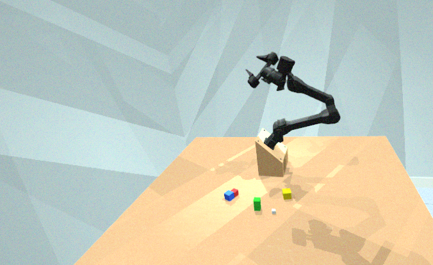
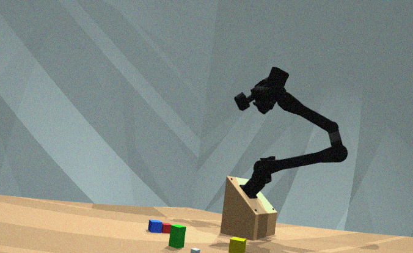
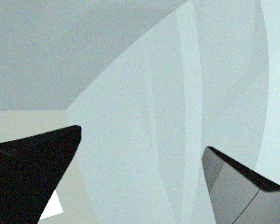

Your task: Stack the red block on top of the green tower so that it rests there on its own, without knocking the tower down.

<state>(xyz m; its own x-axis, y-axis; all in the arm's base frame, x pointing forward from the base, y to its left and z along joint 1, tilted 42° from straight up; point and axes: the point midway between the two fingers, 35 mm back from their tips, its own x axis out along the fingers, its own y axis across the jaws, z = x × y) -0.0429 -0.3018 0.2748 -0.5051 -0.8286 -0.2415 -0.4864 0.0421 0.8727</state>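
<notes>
Right now the red block is 56 cm below my gripper tip, 30 cm ahead of it and 7 cm to the right of it. Round my gripper tip: blue block 56 cm below, 33 cm ahead, 9 cm to the right.
</notes>
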